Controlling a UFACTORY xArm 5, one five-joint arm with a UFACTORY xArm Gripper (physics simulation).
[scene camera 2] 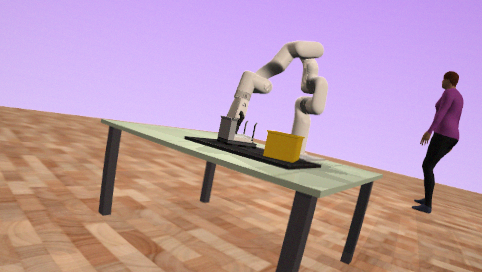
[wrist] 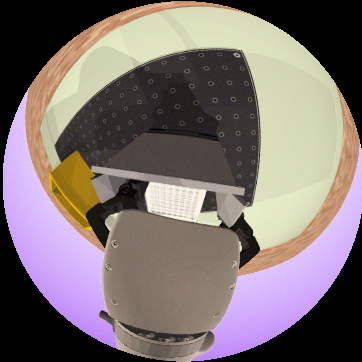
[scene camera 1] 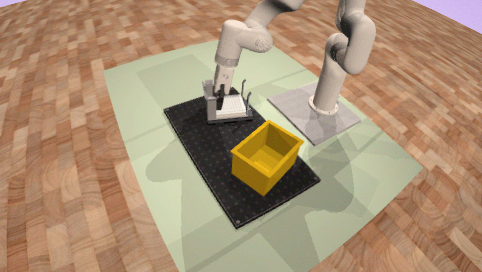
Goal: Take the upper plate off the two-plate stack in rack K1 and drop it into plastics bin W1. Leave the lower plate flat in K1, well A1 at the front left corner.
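Seen in the pictures: arm's base, origin of its link: (scene camera 1: 323,105).
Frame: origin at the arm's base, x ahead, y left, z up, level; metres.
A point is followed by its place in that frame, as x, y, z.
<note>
The white plates (scene camera 1: 233,105) {0.343, -0.158, 0.051} (scene camera 2: 244,137) {0.364, -0.134, 0.046} (wrist: 176,199) {0.342, -0.177, 0.051} lie flat in rack K1 (scene camera 1: 211,104) {0.430, -0.164, 0.094} (scene camera 2: 228,130) {0.437, -0.179, 0.065} (wrist: 167,178) {0.423, -0.220, 0.121}, which has a tall grey wall on one side and thin upright posts on the other. The line between upper and lower plate cannot be made out. My gripper (scene camera 1: 220,102) {0.380, -0.208, 0.054} (scene camera 2: 240,125) (wrist: 187,174) {0.380, -0.208, 0.054} is open and reaches down inside the rack beside the grey wall. In the wrist view its fingers stand on either side of the plates, tips partly hidden. The yellow bin W1 (scene camera 1: 265,157) {0.385, 0.054, 0.009} (scene camera 2: 283,146) {0.490, 0.104, 0.055} (wrist: 77,182) {0.436, 0.023, 0.055} stands upright on the black board. Well A1 cannot be made out.
The black perforated board (scene camera 1: 200,155) {0.537, -0.075, 0.003} (scene camera 2: 305,164) {0.438, 0.188, 0.003} (wrist: 172,90) {0.480, -0.222, 0.003} carries the rack and bin. The arm's base stands on a grey plate (scene camera 1: 295,110) {0.125, -0.047, 0.000} behind the board. The pale green table (scene camera 1: 150,175) {0.700, -0.109, -0.010} (scene camera 2: 165,142) {0.720, -0.269, -0.015} (wrist: 295,125) {0.389, -0.418, -0.010} surrounds both. A person (scene camera 2: 450,115) stands beyond the table.
</note>
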